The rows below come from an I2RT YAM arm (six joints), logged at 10 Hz.
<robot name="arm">
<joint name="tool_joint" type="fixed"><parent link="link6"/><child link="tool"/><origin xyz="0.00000 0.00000 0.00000" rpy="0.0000 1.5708 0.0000"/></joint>
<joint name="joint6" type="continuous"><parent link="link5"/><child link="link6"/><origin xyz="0.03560 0.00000 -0.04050"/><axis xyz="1 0 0"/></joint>
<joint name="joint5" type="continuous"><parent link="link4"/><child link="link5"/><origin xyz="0.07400 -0.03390 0.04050"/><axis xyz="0 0 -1"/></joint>
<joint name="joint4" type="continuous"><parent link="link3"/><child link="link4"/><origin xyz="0.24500 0.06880 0.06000"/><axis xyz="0 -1 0"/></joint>
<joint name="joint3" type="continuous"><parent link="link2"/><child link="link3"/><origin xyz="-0.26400 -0.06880 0.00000"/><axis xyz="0 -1 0"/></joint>
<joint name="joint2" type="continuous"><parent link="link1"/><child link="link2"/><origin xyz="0.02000 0.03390 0.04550"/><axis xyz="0 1 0"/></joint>
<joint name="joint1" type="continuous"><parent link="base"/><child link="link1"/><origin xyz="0.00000 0.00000 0.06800"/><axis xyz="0 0 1"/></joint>
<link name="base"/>
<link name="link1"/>
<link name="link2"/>
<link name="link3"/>
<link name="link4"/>
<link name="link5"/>
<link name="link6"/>
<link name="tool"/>
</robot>
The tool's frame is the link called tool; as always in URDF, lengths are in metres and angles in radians. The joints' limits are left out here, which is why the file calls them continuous.
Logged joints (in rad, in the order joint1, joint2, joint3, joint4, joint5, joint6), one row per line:
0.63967 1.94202 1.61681 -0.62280 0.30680 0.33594
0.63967 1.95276 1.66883 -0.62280 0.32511 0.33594
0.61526 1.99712 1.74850 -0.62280 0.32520 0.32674
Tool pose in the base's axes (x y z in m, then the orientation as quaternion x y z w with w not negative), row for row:
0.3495 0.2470 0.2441 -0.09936 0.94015 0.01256 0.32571
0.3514 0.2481 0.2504 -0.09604 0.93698 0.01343 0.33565
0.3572 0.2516 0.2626 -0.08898 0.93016 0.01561 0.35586
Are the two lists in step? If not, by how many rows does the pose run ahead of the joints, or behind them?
The pose runs 1 row behind the joints: the pose in row i belongs to the joints in row i - 1.
